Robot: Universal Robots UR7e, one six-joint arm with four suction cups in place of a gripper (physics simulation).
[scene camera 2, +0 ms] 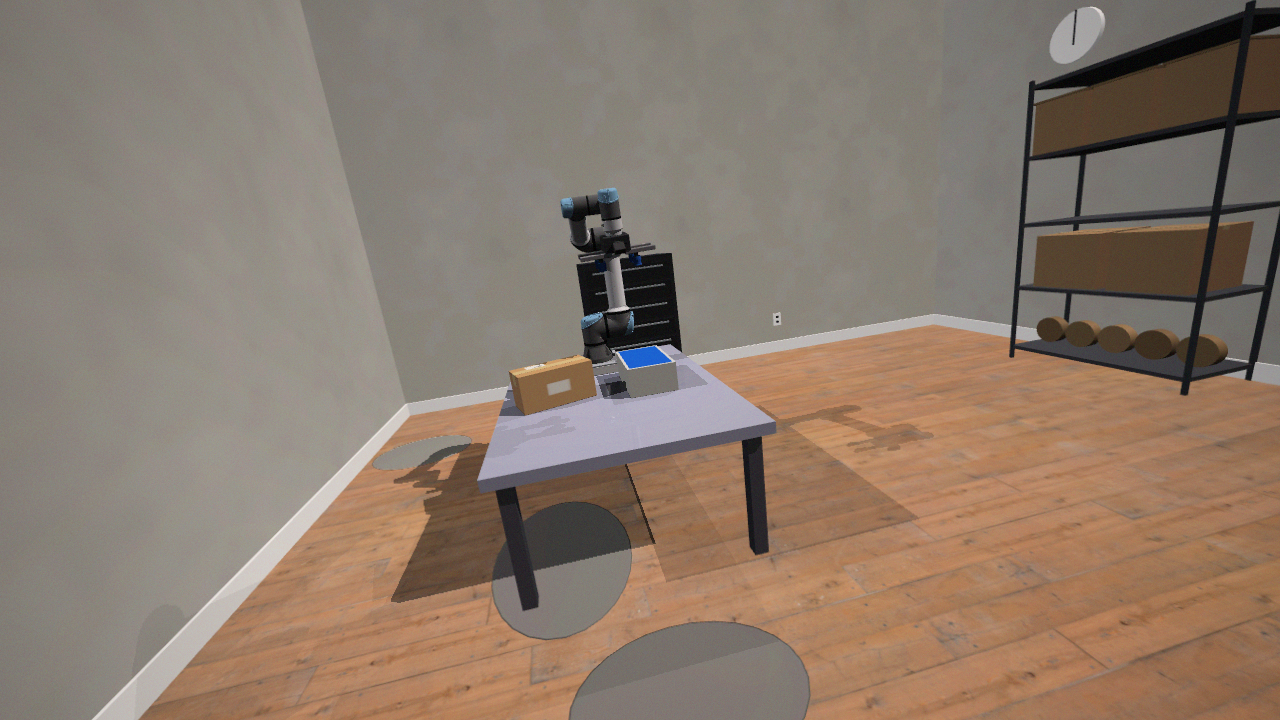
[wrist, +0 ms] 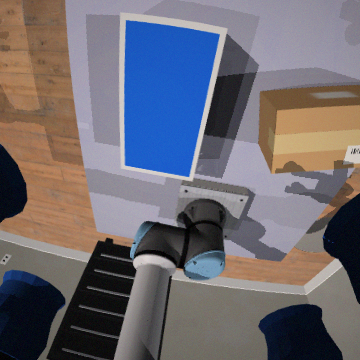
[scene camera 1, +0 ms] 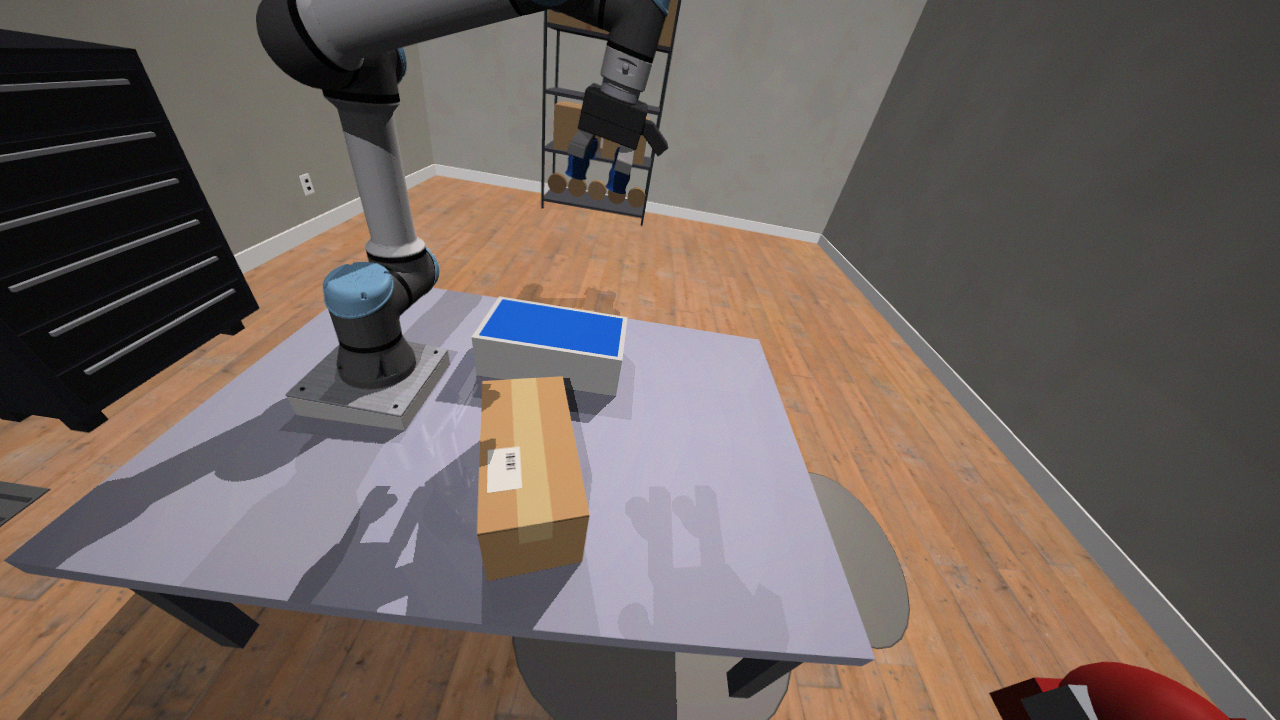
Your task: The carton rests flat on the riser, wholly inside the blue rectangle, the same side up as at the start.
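Where they show: hand at its tool point: (scene camera 2: 618,266) (wrist: 169,274) (scene camera 1: 600,171); arm's base at its link origin: (scene camera 2: 598,358) (wrist: 203,214) (scene camera 1: 378,365).
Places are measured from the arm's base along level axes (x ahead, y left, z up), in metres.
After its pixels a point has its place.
Observation:
A brown carton (scene camera 1: 550,420) {z 0.101, x 0.426, y -0.191 m} (scene camera 2: 528,390) {z 0.041, x 0.508, y -0.335 m} (wrist: 310,120) {z 0.101, x 0.421, y -0.144 m} with a tape strip on top and white labels lies flat on the table, apart from the riser. The pale grey riser (scene camera 1: 546,362) {z 0.023, x 0.370, y 0.064 m} (scene camera 2: 653,380) {z 0.003, x 0.555, y 0.158 m} stands beside it, its top mostly covered by the blue rectangle (scene camera 1: 554,328) {z 0.065, x 0.372, y 0.152 m} (scene camera 2: 644,358) {z 0.065, x 0.416, y 0.160 m} (wrist: 165,100) {z 0.065, x 0.398, y 0.158 m}, which has a white border and bears nothing. My gripper (scene camera 1: 597,171) {z 0.467, x 0.453, y 0.095 m} (scene camera 2: 617,262) {z 0.467, x 0.453, y 0.095 m}, with blue suction cups, is open and holds nothing. It hangs high above table level, well apart from the carton. In the wrist view the carton's right end is cut off.
The table (scene camera 1: 716,447) {z -0.055, x 0.802, y -0.074 m} (scene camera 2: 626,438) {z -0.055, x 0.932, y -0.033 m} also bears the arm's base plate (scene camera 1: 308,390) {z 0.004, x -0.086, y -0.104 m} (wrist: 235,194) {z -0.009, x 0.107, y -0.085 m}, left of the riser in scene camera 1. A black drawer cabinet (scene camera 1: 107,192) stands beyond the table. A shelf rack (scene camera 1: 544,116) (scene camera 2: 1026,223) with boxes stands farther off.

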